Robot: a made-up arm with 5 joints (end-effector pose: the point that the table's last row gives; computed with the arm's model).
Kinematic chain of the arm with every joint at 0, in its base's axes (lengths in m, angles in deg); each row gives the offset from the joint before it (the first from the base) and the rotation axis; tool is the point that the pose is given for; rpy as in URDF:
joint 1: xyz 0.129 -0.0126 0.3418 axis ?
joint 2: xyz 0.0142 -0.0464 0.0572 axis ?
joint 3: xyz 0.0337 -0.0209 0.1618 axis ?
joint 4: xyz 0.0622 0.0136 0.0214 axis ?
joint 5: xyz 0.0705 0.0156 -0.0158 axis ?
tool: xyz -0.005 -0.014 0.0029 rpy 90 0 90
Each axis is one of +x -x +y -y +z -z.
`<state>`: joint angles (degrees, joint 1 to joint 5).
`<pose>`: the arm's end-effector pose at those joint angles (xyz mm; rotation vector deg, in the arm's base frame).
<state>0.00 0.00 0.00 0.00 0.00</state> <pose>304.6 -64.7 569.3 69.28 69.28 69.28</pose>
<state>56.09 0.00 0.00 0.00 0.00</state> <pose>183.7 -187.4 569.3 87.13 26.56 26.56</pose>
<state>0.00 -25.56 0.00 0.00 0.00</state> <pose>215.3 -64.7 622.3 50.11 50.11 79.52</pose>
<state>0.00 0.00 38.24 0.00 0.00</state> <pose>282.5 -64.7 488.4 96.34 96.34 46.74</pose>
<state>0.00 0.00 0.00 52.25 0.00</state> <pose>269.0 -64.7 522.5 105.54 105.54 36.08</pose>
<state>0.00 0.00 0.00 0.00 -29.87</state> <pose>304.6 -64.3 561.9 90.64 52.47 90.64</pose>
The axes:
joint 1: -z
joint 2: +y
joint 3: +y
joint 4: +y
joint 5: -x

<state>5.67 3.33 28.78 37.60 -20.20</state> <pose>250.4 -77.2 476.0 140.65 88.11 23.49</pose>
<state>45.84 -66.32 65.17 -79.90 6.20</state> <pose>66.0 -21.9 580.4 8.25 3.88 37.88</pose>
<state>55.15 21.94 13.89 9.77 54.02</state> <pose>214.5 -212.3 468.7 97.07 95.17 -9.24</pose>
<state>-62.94 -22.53 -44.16 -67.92 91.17</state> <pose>134.4 -78.7 674.9 24.81 -39.62 58.50</pose>
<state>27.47 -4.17 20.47 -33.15 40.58</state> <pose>254.4 -130.6 580.6 45.73 57.60 18.87</pose>
